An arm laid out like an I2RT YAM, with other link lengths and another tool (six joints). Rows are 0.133 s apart.
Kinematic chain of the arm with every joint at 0, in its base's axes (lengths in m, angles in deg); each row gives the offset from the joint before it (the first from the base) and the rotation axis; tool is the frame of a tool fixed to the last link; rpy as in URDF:
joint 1: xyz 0 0 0.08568 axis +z
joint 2: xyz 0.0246 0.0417 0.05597 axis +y
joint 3: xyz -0.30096 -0.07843 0 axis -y
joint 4: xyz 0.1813 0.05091 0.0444 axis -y
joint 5: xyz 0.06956 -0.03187 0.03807 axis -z
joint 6: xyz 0.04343 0 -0.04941 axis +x
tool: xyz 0.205 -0.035 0.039 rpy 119.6 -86.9 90
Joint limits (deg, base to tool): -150..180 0..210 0..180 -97..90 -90..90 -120..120
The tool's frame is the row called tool.
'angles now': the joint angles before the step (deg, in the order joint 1, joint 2, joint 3, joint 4, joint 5, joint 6). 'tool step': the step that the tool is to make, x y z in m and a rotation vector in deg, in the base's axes. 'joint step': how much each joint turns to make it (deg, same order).
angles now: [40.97, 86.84, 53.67, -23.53, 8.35, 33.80]
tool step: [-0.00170, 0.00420, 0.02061, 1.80, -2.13, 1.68]
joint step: [0.02, -3.37, 0.90, -1.29, -0.91, -1.40]
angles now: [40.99, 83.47, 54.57, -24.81, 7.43, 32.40]
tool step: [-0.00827, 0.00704, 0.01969, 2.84, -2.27, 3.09]
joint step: [0.00, -4.61, -0.84, 0.02, -2.43, -2.04]
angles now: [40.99, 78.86, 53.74, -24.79, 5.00, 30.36]
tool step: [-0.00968, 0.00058, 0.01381, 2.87, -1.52, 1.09]
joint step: [-0.01, -4.32, -1.45, 0.16, -1.61, -0.05]
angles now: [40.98, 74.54, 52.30, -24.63, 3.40, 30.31]
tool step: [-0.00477, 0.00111, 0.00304, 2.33, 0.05, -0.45]
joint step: [0.06, -1.67, -1.12, 0.86, -0.94, 1.61]
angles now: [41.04, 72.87, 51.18, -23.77, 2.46, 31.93]
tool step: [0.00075, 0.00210, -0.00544, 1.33, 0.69, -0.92]
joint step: [-0.06, 0.51, -1.36, 2.16, -0.43, 1.64]
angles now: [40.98, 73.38, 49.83, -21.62, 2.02, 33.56]
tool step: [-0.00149, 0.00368, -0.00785, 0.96, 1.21, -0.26]
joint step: [0.06, 0.77, -1.21, 1.66, -0.86, 1.29]
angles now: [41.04, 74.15, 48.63, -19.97, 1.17, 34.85]
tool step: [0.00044, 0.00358, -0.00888, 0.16, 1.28, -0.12]
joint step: [-0.02, 1.53, -0.59, 1.25, -0.62, 0.74]
